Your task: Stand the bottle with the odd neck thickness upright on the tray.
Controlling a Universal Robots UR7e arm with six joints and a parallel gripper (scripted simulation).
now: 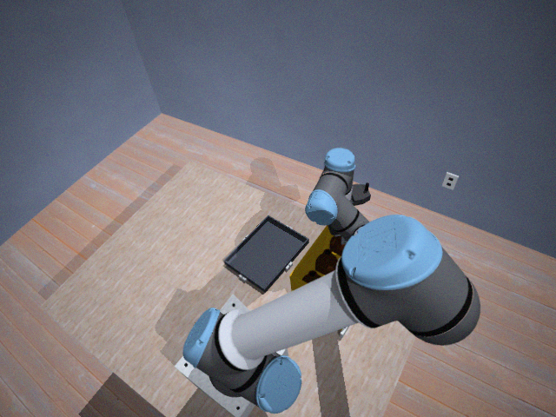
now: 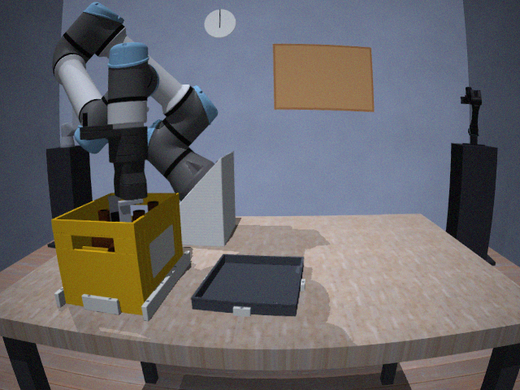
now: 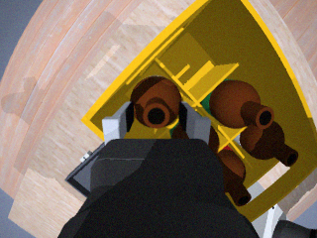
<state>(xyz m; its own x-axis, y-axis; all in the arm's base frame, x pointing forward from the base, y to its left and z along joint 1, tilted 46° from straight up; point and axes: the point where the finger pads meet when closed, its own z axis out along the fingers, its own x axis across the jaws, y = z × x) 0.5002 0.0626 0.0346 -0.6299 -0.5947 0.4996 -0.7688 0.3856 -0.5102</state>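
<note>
The bottle lies 7 cm below my hand. Also, from my hand: dark tray (22 cm to the left, 15 cm below, 14 cm behind); yellow crate (8 cm below, 8 cm behind, 5 cm to the right).
</note>
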